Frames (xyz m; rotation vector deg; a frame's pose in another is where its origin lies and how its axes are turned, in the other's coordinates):
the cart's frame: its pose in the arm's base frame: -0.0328 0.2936 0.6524 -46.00 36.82 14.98
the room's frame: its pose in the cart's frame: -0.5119 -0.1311 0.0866 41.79 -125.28 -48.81
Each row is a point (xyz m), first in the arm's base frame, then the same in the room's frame.
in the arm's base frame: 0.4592 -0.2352 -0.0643
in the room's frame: -1.0587 -0.8231 -0.6624
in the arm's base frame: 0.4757 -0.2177 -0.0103
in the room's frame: -1.0087 -0.7996 -0.6834
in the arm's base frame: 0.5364 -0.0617 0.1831
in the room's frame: -0.8458 -0.6248 -0.7747
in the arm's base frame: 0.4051 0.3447 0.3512
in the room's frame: -0.7493 -0.1802 -0.7147
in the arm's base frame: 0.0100 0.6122 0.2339
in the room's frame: -0.9074 0.1234 -0.3622
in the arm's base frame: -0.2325 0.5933 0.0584
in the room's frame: -1.0747 0.1141 -0.1134
